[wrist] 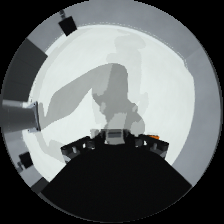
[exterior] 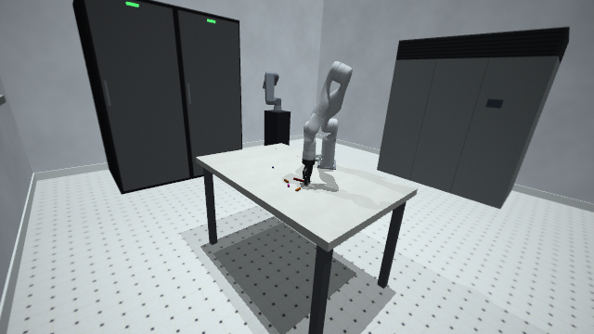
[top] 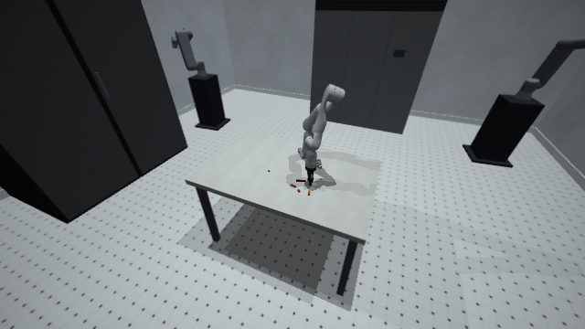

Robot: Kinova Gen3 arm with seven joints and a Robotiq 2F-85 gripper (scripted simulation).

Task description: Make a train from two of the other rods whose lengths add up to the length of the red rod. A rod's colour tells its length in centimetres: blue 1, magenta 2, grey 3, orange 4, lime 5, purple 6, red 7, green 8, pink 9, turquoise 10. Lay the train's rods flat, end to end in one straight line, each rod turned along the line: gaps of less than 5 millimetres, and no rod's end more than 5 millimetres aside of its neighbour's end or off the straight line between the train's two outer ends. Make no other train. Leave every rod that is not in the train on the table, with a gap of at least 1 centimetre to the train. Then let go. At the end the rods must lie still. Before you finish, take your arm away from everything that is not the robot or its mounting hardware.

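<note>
Right now my hand is 10 mm above the grey rod. Also, from my hand: magenta rod: 100 mm ahead, 50 mm to the right, 10 mm below; then red rod: 70 mm to the right, 10 mm below; then tiny blue rod: 330 mm to the right, 40 mm behind, 10 mm below.
</note>
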